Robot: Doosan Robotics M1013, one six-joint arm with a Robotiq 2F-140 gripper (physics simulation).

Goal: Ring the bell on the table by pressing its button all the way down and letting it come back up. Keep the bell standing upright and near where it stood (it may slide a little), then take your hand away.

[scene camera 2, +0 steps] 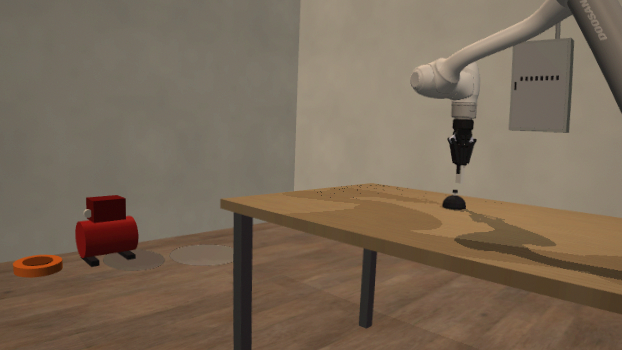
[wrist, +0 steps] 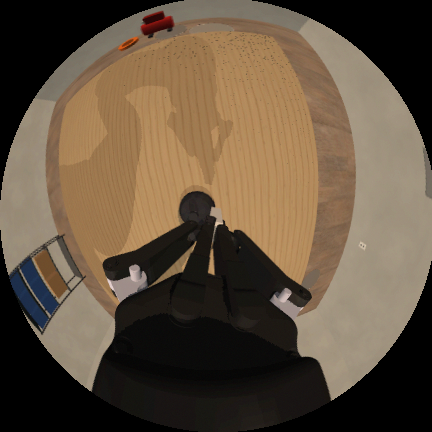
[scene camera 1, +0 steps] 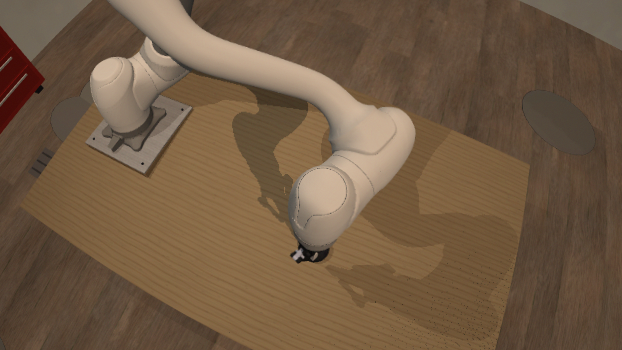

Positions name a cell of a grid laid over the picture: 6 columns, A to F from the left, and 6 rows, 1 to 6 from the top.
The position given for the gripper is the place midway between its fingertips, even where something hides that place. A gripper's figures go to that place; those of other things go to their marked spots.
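Scene:
A black domed bell (wrist: C3) sits 0.26 m from the lens, while the gripper (wrist: C3) is 0.21 m from the lens.

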